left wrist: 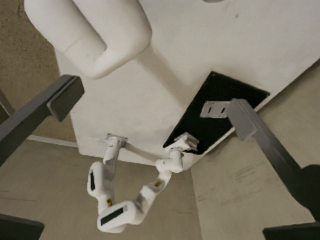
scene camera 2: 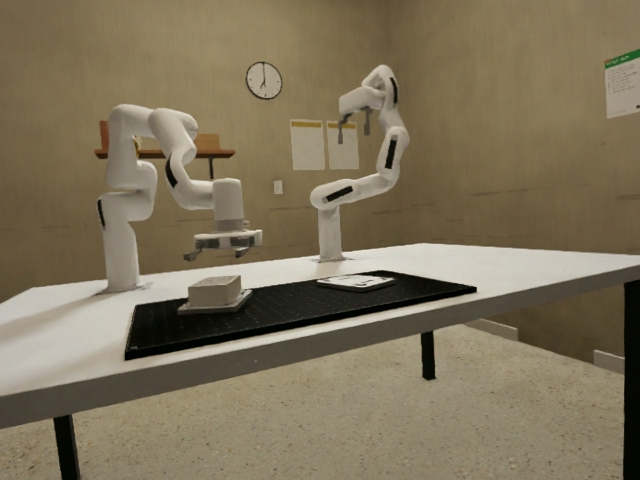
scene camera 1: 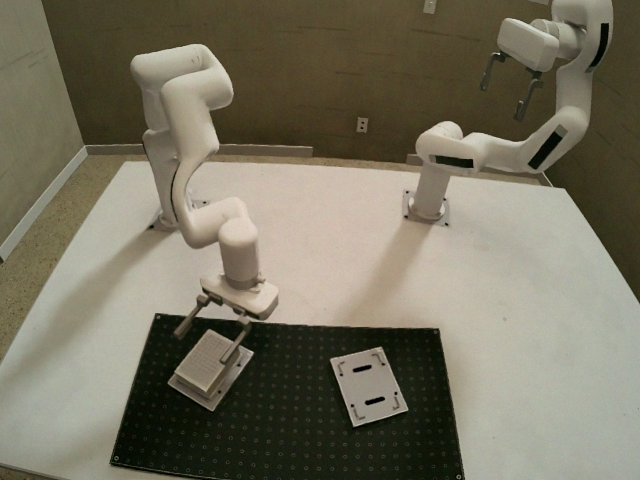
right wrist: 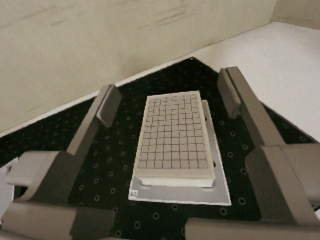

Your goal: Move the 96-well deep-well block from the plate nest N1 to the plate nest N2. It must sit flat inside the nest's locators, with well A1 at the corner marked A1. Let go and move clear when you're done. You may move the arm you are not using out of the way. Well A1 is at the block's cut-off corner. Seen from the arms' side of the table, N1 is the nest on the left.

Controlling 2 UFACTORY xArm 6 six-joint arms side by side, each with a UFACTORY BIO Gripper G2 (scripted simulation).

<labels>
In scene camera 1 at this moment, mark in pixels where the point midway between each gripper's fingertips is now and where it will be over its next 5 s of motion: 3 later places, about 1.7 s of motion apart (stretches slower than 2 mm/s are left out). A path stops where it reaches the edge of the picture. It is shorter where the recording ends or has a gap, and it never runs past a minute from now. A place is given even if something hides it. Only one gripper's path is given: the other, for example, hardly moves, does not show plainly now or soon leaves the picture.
The right gripper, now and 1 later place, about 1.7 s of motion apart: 198, 349; 97, 309
</labels>
